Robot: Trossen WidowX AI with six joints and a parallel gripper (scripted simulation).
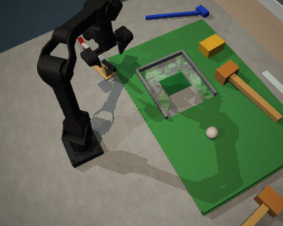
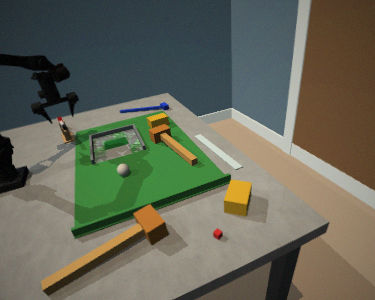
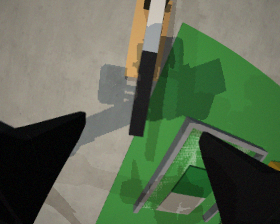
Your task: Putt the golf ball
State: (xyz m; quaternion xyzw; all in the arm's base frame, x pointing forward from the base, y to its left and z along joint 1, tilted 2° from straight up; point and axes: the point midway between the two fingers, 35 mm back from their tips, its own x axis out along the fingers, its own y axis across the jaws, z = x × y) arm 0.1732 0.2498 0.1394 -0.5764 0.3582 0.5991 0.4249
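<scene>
Right now my gripper tip is 4 cm past the tan wooden stand, 8 cm to the right of it and 9 cm above it. The rest, counted from my gripper tip: green mat (30 cm ahead, 19 cm to the right, 12 cm below); then white golf ball (26 cm ahead, 35 cm to the right, 10 cm below); then blue hammer (37 cm ahead, 28 cm to the left, 11 cm below).
</scene>
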